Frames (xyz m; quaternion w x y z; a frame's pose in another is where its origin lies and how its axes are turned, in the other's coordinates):
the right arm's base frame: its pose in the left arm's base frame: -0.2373 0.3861 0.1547 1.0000 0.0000 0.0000 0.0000
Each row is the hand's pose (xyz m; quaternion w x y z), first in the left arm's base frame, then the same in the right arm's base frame.
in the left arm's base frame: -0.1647 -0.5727 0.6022 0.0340 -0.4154 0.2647 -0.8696
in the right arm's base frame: 0.0726 -0.9588 0.4475 0.0340 -0.4154 0.2647 -0.8696
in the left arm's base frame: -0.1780 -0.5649 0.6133 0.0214 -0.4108 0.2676 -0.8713
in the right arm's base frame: 0.0593 -0.9510 0.4586 0.0214 -0.4108 0.2676 -0.8713
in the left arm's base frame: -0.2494 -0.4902 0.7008 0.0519 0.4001 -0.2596 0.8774
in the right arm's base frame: -0.0121 -0.8763 0.5461 0.0519 0.4001 -0.2596 0.8774
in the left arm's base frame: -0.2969 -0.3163 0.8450 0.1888 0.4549 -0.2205 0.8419
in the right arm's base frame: -0.0596 -0.7024 0.6903 0.1888 0.4549 -0.2205 0.8419
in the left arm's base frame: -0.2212 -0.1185 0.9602 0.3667 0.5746 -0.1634 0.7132
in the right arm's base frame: 0.0161 -0.5046 0.8055 0.3667 0.5746 -0.1634 0.7132
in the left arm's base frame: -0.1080 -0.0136 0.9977 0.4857 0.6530 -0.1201 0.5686
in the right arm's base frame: 0.1293 -0.3997 0.8430 0.4857 0.6530 -0.1201 0.5686
